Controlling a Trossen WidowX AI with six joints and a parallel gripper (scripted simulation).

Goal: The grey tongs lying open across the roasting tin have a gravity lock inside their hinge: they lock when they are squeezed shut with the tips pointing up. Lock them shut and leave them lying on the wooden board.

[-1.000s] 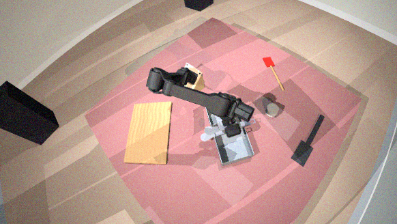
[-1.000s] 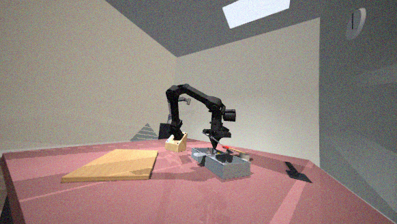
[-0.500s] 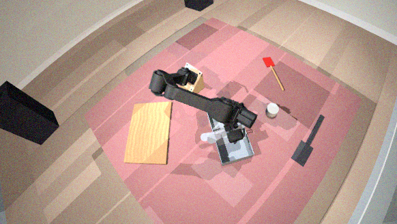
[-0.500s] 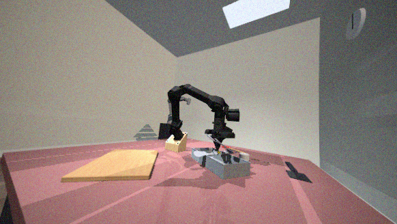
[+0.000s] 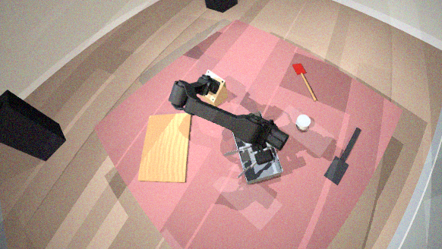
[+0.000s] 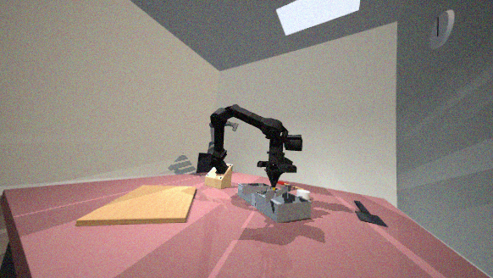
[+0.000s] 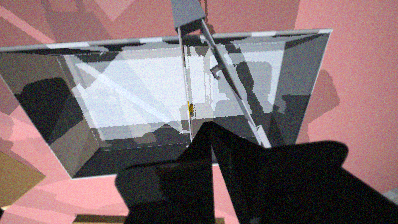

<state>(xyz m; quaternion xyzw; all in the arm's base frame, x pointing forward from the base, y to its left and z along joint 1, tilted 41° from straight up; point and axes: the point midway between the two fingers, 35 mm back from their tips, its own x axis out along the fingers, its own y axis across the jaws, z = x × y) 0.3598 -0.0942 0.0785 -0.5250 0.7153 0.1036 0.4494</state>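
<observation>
The grey roasting tin is 5 cm below my gripper tip, 2 cm to the left of it and 2 cm behind it. Round my gripper tip: white cylinder 27 cm to the left, 8 cm ahead, 6 cm below; then wooden board 36 cm behind, 25 cm to the right, 7 cm below; then black spatula 34 cm ahead, 25 cm to the left, 7 cm below.
</observation>
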